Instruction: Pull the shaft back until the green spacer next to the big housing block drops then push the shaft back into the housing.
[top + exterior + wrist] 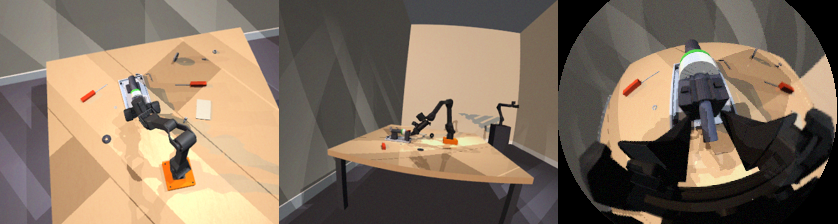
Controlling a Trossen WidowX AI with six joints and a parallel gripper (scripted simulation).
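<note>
Now: gripper tip 50 mm short of the dark shaft, 20 mm below it and 10 mm to the right of it. Also, from my gripper tip: green spacer: 80 mm ahead, 20 mm above, 10 mm to the left; small screw: 240 mm to the right, 90 mm behind, 50 mm below; pale card: 350 mm to the right, 50 mm below, 40 mm behind.
</note>
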